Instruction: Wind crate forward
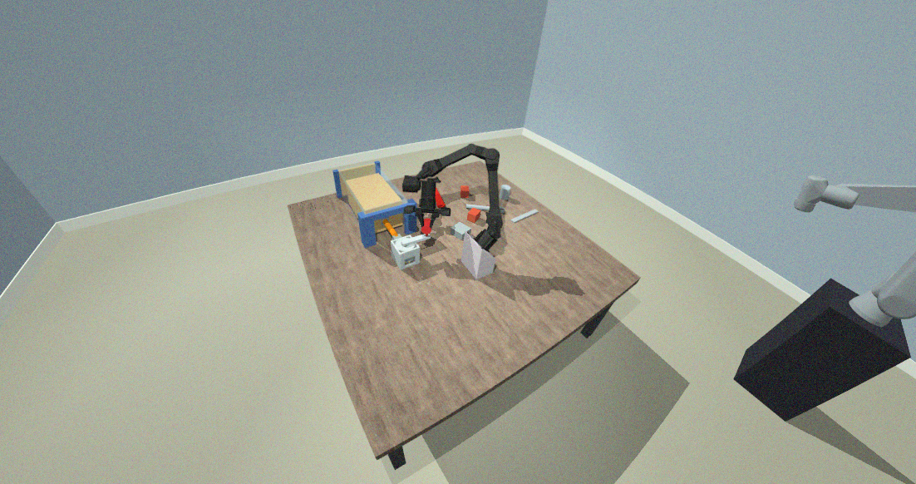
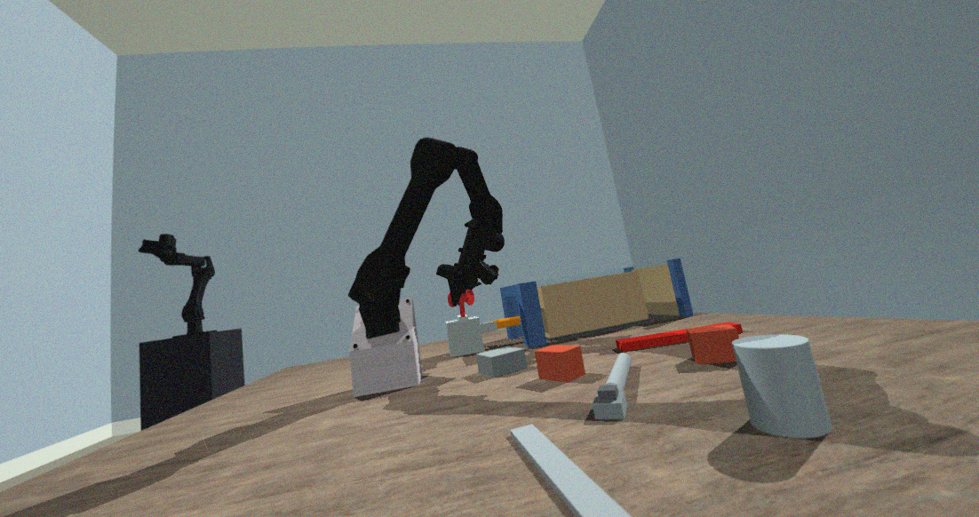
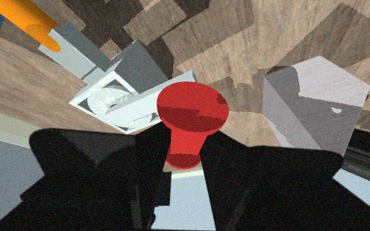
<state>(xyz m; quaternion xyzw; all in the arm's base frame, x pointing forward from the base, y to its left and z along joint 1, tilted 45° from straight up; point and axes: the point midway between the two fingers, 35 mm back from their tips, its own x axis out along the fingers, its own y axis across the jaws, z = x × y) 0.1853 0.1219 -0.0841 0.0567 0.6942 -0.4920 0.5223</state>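
The winch handle is 3 cm to the left of my gripper tip, 3 cm below it and 1 cm ahead of it. Also, from my gripper tip: blue steel frame 18 cm ahead, 9 cm to the left, 3 cm below; then grey winch 10 cm below, 8 cm to the left; then red knob 1 cm to the right, 1 cm ahead.
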